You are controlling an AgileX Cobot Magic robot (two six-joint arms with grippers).
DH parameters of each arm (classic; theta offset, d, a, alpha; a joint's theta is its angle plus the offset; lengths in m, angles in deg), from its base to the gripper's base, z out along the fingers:
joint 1: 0 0.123 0 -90
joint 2: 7.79 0 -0.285 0
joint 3: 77.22 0 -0.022 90
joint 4: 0 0.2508 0 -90
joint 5: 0 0 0.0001 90
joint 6: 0 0.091 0 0
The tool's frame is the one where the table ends.
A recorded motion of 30 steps. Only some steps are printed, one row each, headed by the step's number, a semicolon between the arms.
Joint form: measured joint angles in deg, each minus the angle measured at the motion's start. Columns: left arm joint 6, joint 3, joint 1, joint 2, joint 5, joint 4; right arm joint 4, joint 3, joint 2, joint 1, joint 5, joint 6.
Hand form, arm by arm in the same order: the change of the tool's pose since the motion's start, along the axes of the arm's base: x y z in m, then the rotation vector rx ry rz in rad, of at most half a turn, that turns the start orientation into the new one. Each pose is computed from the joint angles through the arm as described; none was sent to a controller.
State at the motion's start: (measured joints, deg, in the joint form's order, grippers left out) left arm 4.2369 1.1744 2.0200 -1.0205 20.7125 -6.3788; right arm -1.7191 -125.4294 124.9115 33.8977 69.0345 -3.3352
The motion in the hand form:
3: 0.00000 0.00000 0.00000 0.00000 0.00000 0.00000; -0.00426 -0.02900 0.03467 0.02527 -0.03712 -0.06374
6: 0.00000 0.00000 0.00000 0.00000 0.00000 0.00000; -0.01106 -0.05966 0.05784 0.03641 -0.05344 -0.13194
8: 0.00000 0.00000 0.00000 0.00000 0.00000 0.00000; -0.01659 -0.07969 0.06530 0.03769 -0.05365 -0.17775
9: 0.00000 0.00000 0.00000 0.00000 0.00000 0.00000; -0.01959 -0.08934 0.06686 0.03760 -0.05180 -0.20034
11: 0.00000 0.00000 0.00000 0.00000 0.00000 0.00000; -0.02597 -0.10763 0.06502 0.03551 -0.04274 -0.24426
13: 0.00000 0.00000 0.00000 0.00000 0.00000 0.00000; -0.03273 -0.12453 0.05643 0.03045 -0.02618 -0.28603
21: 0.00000 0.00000 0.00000 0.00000 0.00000 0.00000; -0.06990 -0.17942 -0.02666 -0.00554 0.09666 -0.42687
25: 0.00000 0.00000 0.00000 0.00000 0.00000 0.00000; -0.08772 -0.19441 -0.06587 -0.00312 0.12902 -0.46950
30: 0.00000 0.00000 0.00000 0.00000 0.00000 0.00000; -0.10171 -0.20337 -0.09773 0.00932 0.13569 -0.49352
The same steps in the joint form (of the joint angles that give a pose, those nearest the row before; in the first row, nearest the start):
3: 0.00 0.00 0.00 0.00 0.00 0.00; -0.43 1.08 -4.99 -2.61 1.37 1.07
6: 0.00 0.00 0.00 0.00 0.00 0.00; -0.84 4.19 -9.98 -5.47 2.17 2.14
8: 0.00 0.00 0.00 0.00 0.00 0.00; -1.06 7.85 -13.35 -7.44 1.87 2.87
9: 0.00 0.00 0.00 0.00 0.00 0.00; -1.15 10.09 -15.04 -8.42 1.43 3.23
11: 0.00 0.00 0.00 0.00 0.00 0.00; -1.27 15.40 -18.33 -10.34 -0.04 3.98
13: 0.00 0.00 0.00 0.00 0.00 0.00; -1.32 21.67 -21.40 -12.19 -2.22 4.70
21: 0.00 0.00 0.00 0.00 0.00 0.00; -0.95 51.20 -30.14 -18.62 -15.70 7.14
25: 0.00 0.00 0.00 0.00 0.00 0.00; -0.45 62.17 -31.70 -20.53 -23.47 7.88
30: 0.00 0.00 0.00 0.00 0.00 0.00; 0.17 70.41 -31.96 -21.74 -31.40 8.03

